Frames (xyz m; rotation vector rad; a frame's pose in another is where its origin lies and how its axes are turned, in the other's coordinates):
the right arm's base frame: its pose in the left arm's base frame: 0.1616 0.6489 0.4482 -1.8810 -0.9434 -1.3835
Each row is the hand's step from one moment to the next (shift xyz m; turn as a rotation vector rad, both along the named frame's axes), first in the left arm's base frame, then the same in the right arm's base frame.
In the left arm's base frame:
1: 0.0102 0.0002 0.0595 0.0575 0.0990 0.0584
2: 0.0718 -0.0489 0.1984 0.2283 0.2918 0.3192
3: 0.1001 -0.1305 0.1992 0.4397 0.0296 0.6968
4: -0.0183 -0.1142 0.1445 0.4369 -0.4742 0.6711
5: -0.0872 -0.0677 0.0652 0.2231 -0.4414 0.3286
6: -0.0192 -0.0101 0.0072 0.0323 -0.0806 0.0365
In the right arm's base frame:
1: 0.0593 0.0046 -0.0103 0.0861 -0.0113 0.0948
2: 0.1961 0.0742 -0.0545 0.4069 0.0061 0.2712
3: 0.1872 0.1431 -0.1058 0.7634 0.3035 0.0700
4: 0.1141 0.0394 -0.1403 0.6442 0.5838 -0.3322
5: 0.0328 -0.0385 -0.1178 0.2783 0.4101 -0.3270
6: 0.0012 -0.0107 -0.0202 0.0265 0.0694 -0.0579

